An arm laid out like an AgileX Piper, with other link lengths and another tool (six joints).
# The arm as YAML. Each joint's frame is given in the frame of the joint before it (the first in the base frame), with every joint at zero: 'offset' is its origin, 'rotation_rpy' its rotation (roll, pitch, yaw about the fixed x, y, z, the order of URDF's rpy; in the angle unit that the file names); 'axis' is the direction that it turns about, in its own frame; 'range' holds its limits. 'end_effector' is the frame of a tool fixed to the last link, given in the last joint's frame.
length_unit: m
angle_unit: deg
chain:
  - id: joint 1
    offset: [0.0, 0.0, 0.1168]
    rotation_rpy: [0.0, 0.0, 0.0]
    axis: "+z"
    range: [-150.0, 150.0]
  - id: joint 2
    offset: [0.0, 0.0, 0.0]
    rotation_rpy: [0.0, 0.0, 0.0]
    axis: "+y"
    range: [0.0, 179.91]
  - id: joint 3
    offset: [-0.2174, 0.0, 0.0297]
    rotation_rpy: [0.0, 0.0, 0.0]
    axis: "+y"
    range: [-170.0, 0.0]
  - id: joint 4
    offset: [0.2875, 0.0, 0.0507]
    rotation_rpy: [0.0, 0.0, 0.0]
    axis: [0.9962, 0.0, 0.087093]
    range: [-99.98, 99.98]
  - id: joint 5
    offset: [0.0, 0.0, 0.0]
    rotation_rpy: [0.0, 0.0, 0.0]
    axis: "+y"
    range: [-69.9, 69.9]
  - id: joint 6
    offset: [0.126, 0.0, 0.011]
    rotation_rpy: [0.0, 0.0, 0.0]
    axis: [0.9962, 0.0, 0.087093]
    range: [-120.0, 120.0]
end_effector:
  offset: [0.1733, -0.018, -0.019]
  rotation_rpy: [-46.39, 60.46, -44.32]
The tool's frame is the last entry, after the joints.
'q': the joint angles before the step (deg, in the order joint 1, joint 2, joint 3, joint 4, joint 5, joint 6). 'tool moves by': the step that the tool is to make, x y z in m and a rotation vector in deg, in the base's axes. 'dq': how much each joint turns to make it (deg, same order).
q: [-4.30, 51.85, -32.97, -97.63, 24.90, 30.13]
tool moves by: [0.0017, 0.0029, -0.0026, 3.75, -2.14, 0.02]
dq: [0.00, 0.01, 0.00, -0.54, -0.69, 4.75]
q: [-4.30, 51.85, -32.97, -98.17, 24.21, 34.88]
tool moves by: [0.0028, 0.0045, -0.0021, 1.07, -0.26, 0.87]
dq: [0.00, -0.01, 0.00, 0.10, -1.07, 0.82]
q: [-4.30, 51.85, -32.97, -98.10, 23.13, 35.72]
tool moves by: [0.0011, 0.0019, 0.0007, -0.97, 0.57, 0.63]
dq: [-0.01, -0.11, 0.02, 0.13, -0.46, -1.37]
